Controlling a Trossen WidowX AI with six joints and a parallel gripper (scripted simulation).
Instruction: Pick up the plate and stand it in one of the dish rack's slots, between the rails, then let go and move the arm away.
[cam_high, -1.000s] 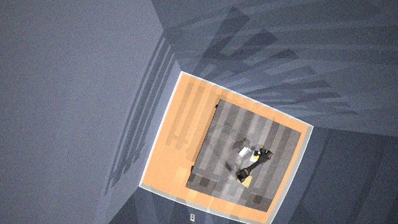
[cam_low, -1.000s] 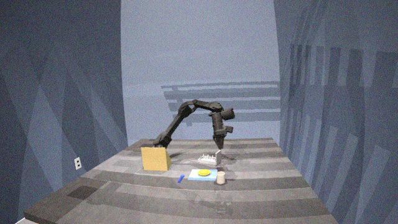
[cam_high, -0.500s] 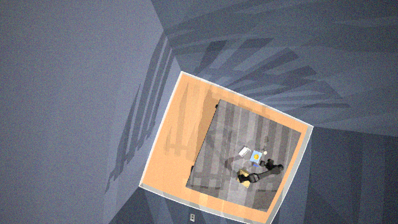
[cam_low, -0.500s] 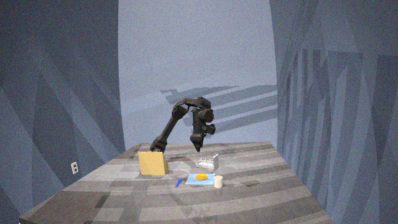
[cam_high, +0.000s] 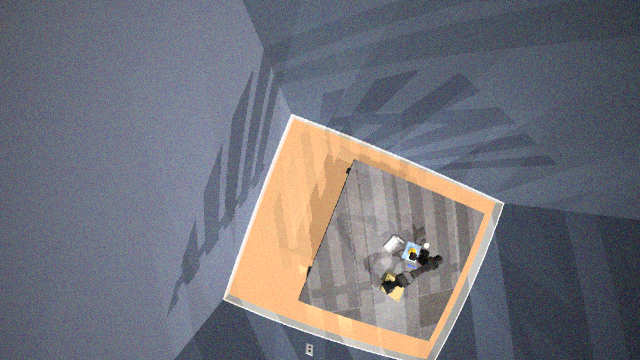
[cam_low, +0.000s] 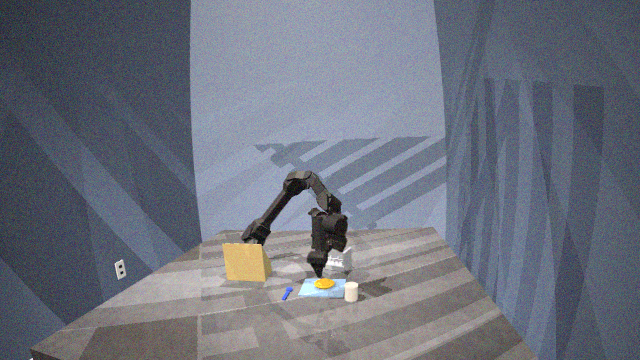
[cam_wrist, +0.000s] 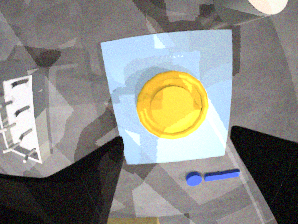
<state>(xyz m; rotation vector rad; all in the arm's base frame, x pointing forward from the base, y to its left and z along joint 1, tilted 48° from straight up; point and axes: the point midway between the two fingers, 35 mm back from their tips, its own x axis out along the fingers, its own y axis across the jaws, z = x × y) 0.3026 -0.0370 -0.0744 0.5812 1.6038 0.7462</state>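
The yellow plate is 4 cm below my gripper tip and 1 cm ahead of it. Also, from my gripper tip: blue spoon: 11 cm behind, 6 cm to the right, 6 cm below; dish rack: 20 cm to the left, 4 cm below, 1 cm ahead; white cup: 11 cm ahead, 7 cm to the right, 4 cm below.
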